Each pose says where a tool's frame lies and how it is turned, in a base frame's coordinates. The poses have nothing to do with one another.
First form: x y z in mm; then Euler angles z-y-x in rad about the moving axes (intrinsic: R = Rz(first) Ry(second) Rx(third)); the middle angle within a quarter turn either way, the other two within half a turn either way.
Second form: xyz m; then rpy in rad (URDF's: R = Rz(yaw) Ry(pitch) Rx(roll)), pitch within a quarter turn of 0, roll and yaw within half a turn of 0. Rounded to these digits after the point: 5 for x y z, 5 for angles.
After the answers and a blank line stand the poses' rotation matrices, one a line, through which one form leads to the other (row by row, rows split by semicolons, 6 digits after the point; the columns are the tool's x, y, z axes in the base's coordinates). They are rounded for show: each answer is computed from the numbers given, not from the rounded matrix.
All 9 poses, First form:
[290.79 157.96 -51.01 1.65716 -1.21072 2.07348]
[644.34 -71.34 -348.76 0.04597 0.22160 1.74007]
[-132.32 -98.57 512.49 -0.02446 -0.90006 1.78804]
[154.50 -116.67 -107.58 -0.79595 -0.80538 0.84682]
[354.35 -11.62 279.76 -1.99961 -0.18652 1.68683]
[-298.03 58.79 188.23 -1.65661 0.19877 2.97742]
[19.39 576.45 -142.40 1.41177 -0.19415 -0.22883]
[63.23 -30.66 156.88 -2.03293 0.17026 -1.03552]
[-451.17 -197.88 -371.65 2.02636 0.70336 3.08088]
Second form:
[0.29079 0.15796 -0.05101 2.07348 -1.21072 1.65716]
[0.64434 -0.07134 -0.34876 1.74007 0.22160 0.04597]
[-0.13232 -0.09857 0.51249 1.78804 -0.90006 -0.02446]
[0.15450 -0.11667 -0.10758 0.84682 -0.80538 -0.79595]
[0.35435 -0.01162 0.27976 1.68683 -0.18652 -1.99961]
[-0.29803 0.05879 0.18823 2.97742 0.19877 -1.65661]
[0.01939 0.57645 -0.14240 -0.22883 -0.19415 1.41177]
[0.06323 -0.03066 0.15688 -1.03552 0.17026 -2.03293]
[-0.45117 -0.19788 -0.37165 3.08088 0.70336 2.02636]

-0.030392 0.550722 0.834135; 0.351032 -0.775483 0.524788; 0.935870 0.308758 -0.169753
0.974516 0.224162 0.008309; 0.044830 -0.158333 -0.986368; -0.219791 0.961604 -0.164347
0.621377 -0.769994 0.144912; -0.015202 -0.196766 -0.980333; 0.783364 0.606953 -0.133971
0.484713 0.095335 -0.869462; -0.495052 0.849406 -0.182849; 0.721094 0.519058 0.458914
-0.408580 -0.028705 -0.912271; -0.893686 0.215654 0.393471; 0.185440 0.976048 -0.113765
-0.084021 -0.985690 -0.146138; -0.976703 0.052402 0.208100; -0.197464 0.160218 -0.967129
0.155382 -0.954713 -0.253732; 0.968831 0.197441 -0.149611; 0.192933 -0.222576 0.955634
-0.439412 0.521552 0.731369; -0.882161 -0.096972 -0.460857; -0.169439 -0.847691 0.502703
-0.335552 0.879093 0.338528; 0.684891 0.474399 -0.553055; -0.646784 0.046275 -0.761268

